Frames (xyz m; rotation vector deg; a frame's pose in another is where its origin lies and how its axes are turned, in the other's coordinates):
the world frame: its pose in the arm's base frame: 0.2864 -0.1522 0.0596 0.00 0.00 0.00
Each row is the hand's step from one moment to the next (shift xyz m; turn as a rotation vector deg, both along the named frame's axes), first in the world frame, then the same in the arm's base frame.
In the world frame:
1: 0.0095 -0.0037 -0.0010 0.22 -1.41 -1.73
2: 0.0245 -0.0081 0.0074 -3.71 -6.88 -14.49
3: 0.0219 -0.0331 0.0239 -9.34 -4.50 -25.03
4: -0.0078 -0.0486 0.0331 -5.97 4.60 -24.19
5: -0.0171 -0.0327 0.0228 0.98 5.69 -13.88
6: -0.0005 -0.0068 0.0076 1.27 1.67 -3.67
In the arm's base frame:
1: 0.0095 -0.0037 -0.0010 0.22 -1.41 -1.73
2: 0.0245 -0.0081 0.0074 -3.71 -6.88 -14.49
3: 0.0219 -0.0331 0.0239 -9.34 -4.50 -25.03
4: -0.0078 -0.0486 0.0331 -5.97 4.60 -24.19
5: -0.0171 -0.0327 0.0228 0.98 5.69 -13.88
6: -0.0005 -0.0068 0.0076 1.27 1.67 -3.67

